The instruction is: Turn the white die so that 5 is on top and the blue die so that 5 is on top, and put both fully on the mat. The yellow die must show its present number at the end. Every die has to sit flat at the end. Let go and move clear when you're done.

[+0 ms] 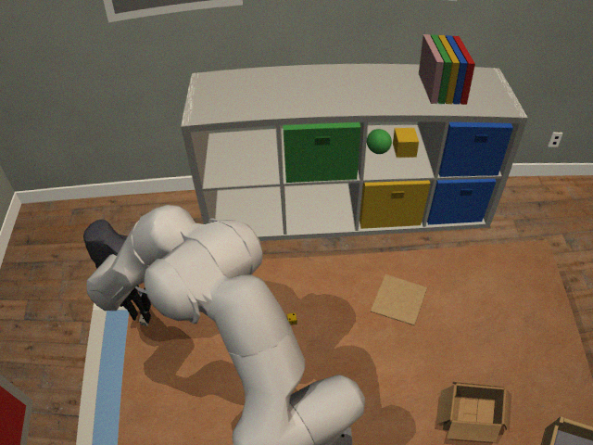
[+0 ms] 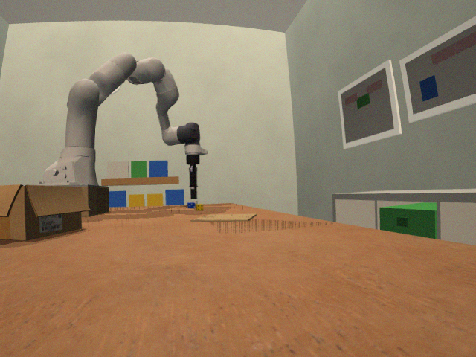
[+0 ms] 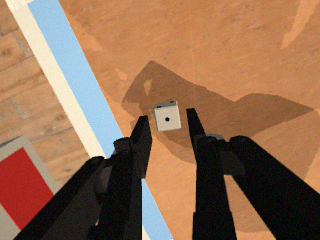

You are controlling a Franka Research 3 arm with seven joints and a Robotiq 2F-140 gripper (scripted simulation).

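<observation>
Now: hand 50 mm above the white die. From my hand the other things lie so: tan mat: 70 mm ahead, 770 mm to the right, 60 mm below; yellow die: 10 mm ahead, 450 mm to the right, 50 mm below; blue die: 20 mm behind, 280 mm to the right, 50 mm below.
</observation>
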